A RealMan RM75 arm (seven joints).
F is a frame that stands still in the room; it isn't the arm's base.
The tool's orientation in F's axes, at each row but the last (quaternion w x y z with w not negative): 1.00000, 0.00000, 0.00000, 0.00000; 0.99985, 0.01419, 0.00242, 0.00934; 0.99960, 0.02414, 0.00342, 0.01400; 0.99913, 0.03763, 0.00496, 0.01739; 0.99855, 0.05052, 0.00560, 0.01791; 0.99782, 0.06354, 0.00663, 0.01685; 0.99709, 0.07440, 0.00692, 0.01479; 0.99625, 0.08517, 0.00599, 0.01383; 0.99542, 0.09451, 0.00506, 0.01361; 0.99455, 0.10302, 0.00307, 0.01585; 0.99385, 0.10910, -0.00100, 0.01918; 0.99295, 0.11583, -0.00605, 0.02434
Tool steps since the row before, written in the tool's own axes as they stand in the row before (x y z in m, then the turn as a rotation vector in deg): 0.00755, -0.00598, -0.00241, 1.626, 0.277, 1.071; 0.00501, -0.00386, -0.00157, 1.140, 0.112, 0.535; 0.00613, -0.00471, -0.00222, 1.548, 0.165, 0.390; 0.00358, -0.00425, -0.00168, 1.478, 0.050, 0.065; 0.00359, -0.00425, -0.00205, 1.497, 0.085, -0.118; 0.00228, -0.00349, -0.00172, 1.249, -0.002, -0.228; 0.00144, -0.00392, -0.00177, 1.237, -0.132, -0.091; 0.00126, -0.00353, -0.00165, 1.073, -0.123, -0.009; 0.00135, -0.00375, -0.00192, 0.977, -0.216, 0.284; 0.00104, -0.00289, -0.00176, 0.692, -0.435, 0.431; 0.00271, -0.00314, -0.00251, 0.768, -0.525, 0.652; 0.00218, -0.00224, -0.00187, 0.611, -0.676, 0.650
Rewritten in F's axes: 0.00755, -0.00598, -0.00241, 1.626, 0.277, 1.071; 0.00507, -0.00372, -0.00170, 1.140, 0.118, 0.533; 0.00624, -0.00442, -0.00248, 1.546, 0.190, 0.388; 0.00370, -0.00398, -0.00203, 1.476, 0.097, 0.056; 0.00371, -0.00389, -0.00250, 1.491, 0.151, -0.123; 0.00237, -0.00316, -0.00217, 1.245, 0.070, -0.240; 0.00152, -0.00357, -0.00235, 1.239, -0.079, -0.124; 0.00133, -0.00316, -0.00224, 1.076, -0.089, -0.040; 0.00142, -0.00328, -0.00260, 0.986, -0.238, 0.231; 0.00111, -0.00243, -0.00232, 0.709, -0.492, 0.331; 0.00282, -0.00242, -0.00311, 0.789, -0.624, 0.527; 0.00230, -0.00164, -0.00230, 0.640, -0.778, 0.488
